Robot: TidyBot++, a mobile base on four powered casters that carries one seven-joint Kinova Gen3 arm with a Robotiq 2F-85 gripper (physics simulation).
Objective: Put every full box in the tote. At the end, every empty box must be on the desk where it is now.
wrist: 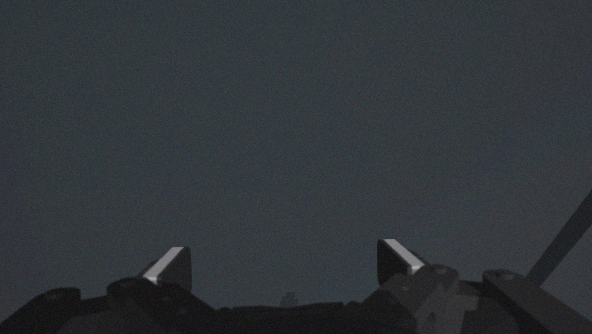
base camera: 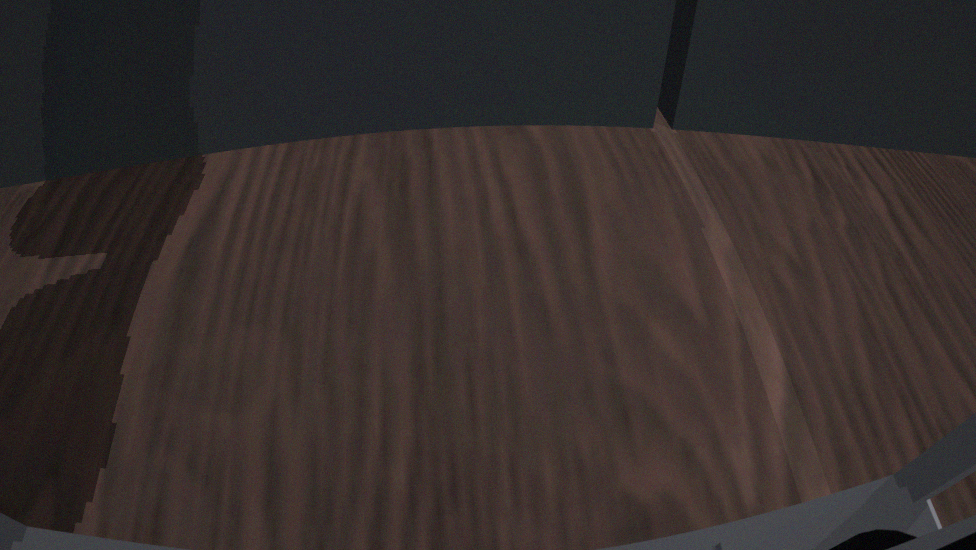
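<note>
My gripper (wrist: 285,263) is open, with its two fingers wide apart at the bottom of the wrist view and no object between them. Behind it is a plain dark surface. No box, tote or desk shows in the base camera view or the wrist view.
A brown wood-grain floor (base camera: 443,307) runs up to a dark wall (base camera: 437,68) (wrist: 285,125). A darker vertical strip (base camera: 678,61) shows on the wall at the right. A dark shadow (base camera: 61,382) lies on the floor at the left. Grey parts of my base edge the bottom.
</note>
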